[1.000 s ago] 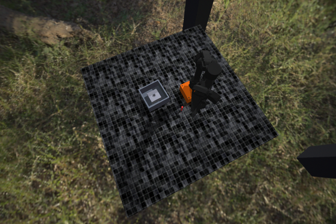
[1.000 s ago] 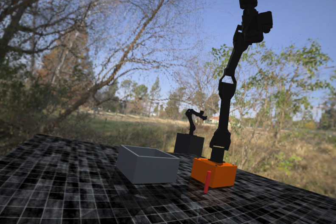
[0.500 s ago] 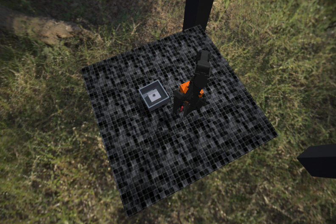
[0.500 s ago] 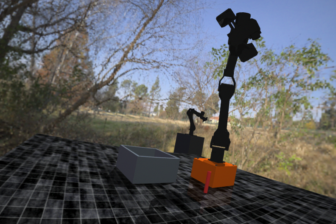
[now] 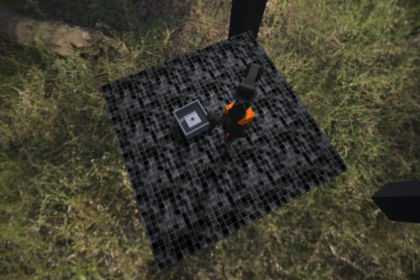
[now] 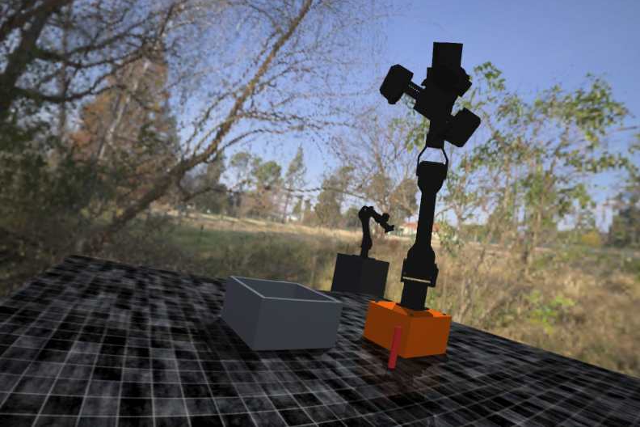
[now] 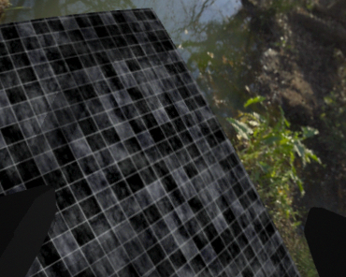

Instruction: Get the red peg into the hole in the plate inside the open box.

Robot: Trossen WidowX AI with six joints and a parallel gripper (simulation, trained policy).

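The red peg is 150 mm behind my gripper tip, 80 mm to the right of it and 400 mm below it. Also, from my gripper tip: grey box 10 mm behind, 290 mm to the right, 410 mm below.
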